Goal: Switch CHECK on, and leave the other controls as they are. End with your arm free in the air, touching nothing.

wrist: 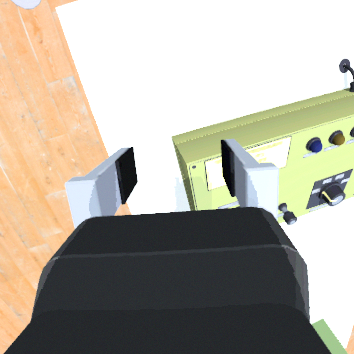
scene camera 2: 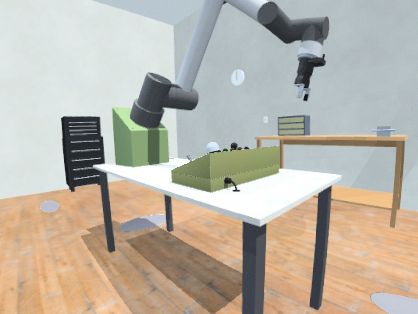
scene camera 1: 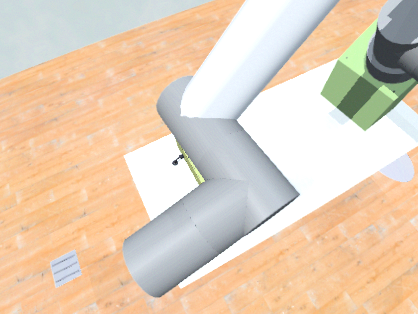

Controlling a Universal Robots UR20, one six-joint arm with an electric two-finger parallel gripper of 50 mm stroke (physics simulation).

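Places are measured from the arm's base along level axes (x ahead, y left, z up), in millimetres.
Where they show: gripper, fingertip midpoint: (wrist: 177, 160) (scene camera 2: 302, 99); arm's base, origin of the base link: (scene camera 2: 144, 119).
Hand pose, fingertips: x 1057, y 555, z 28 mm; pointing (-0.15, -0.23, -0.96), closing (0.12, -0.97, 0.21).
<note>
Each offset is from my fingertips to the top centre of the thing. "spot": to the spot under its first point.
A yellow-green control box (scene camera 1: 192, 166) (scene camera 2: 245, 168) (wrist: 200, 192) lies on the white table; in scene camera 1 the arm hides most of it. In the wrist view its panel shows a blue button {spot: 77 mm back, 284 mm right, 228 mm down} (wrist: 314, 145), an amber button {spot: 64 mm back, 330 mm right, 228 mm down} (wrist: 337, 138), a black rotary knob {214 mm back, 411 mm right, 257 mm down} (wrist: 333, 195) and a toggle lever {244 mm back, 295 mm right, 249 mm down} (wrist: 288, 215). The labels are too small to read, so which control is CHECK I cannot tell. My gripper (scene camera 2: 303, 94) (wrist: 177, 160) is open and empty, in the air above the table, beside the box's end in the wrist view. It is hidden in scene camera 1.
A tall green box (scene camera 1: 356, 95) (scene camera 2: 132, 145) stands on the white table (scene camera 1: 280, 145) (scene camera 2: 300, 200) (wrist: 125, 60). A black cable {spot: 48 mm ahead, 453 mm right, 355 mm down} (scene camera 2: 233, 184) (wrist: 345, 66) leaves the control box's back. A wooden bench (scene camera 2: 340, 137) with a drawer unit (scene camera 2: 294, 125) and a black drawer cabinet (scene camera 2: 82, 150) stand behind.
</note>
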